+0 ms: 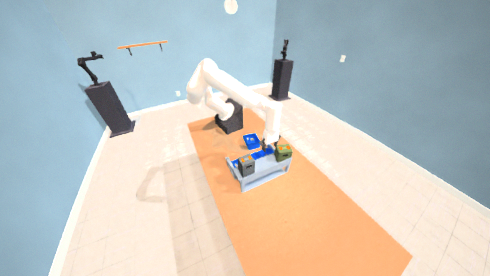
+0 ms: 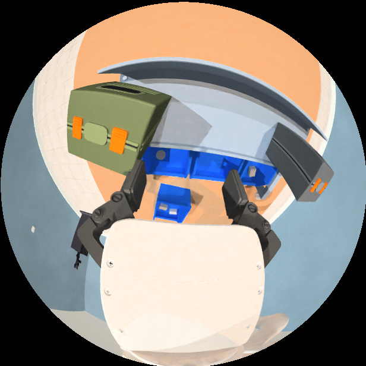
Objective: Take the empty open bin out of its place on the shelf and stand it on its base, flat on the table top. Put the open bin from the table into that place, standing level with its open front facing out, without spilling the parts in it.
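Observation:
My gripper (image 1: pixel 271 144) (image 2: pixel 186 173) is open with nothing between its fingers, above the row of bins on the table side of the shelf. The pale grey shelf (image 1: pixel 265 172) (image 2: pixel 200 110) holds three blue bins. The middle bin (image 1: pixel 258 155) (image 2: pixel 207 164) looks empty. The bin beside the green case (image 1: pixel 269 150) (image 2: pixel 162 167) holds a round grey part, and the bin near the dark case (image 1: pixel 235 164) (image 2: pixel 260 176) holds a grey part. Another blue bin (image 1: pixel 251 141) (image 2: pixel 172 193), holding grey parts, stands apart on the orange table top (image 1: pixel 320 220) (image 2: pixel 200 30).
A green case (image 1: pixel 283 152) (image 2: pixel 110 125) and a dark grey case (image 1: pixel 246 165) (image 2: pixel 295 160) stand on top of the shelf, one toward each end, rising either side of the gripper. The arm's black base (image 1: pixel 230 120) stands behind the loose bin.

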